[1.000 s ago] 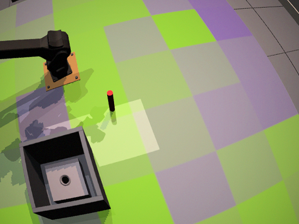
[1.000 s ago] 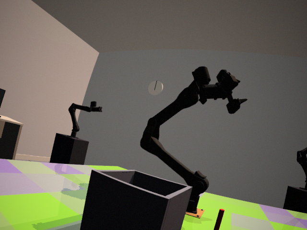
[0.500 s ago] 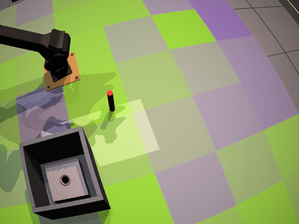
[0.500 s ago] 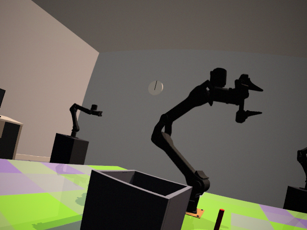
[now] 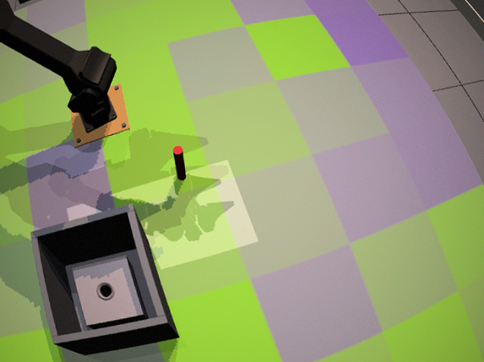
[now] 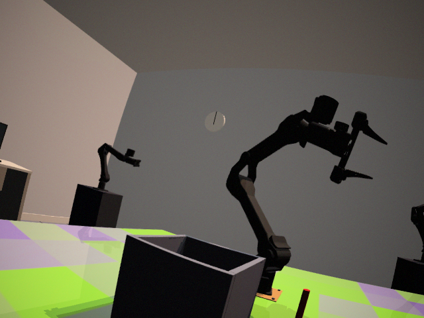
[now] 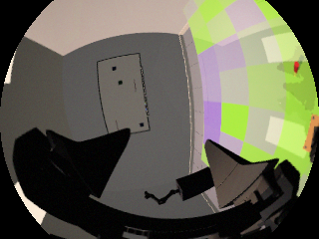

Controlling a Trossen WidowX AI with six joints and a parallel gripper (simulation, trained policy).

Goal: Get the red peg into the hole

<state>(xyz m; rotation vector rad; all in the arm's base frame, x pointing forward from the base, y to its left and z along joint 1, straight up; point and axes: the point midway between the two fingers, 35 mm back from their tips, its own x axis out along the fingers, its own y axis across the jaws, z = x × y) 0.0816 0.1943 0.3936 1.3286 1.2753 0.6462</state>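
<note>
Now: gripper tip 100 mm short of the red peg, 140 mm to the left of it and 350 mm above it. Also, from my gripper tip: plate: 240 mm ahead, 330 mm to the right, 340 mm below.
</note>
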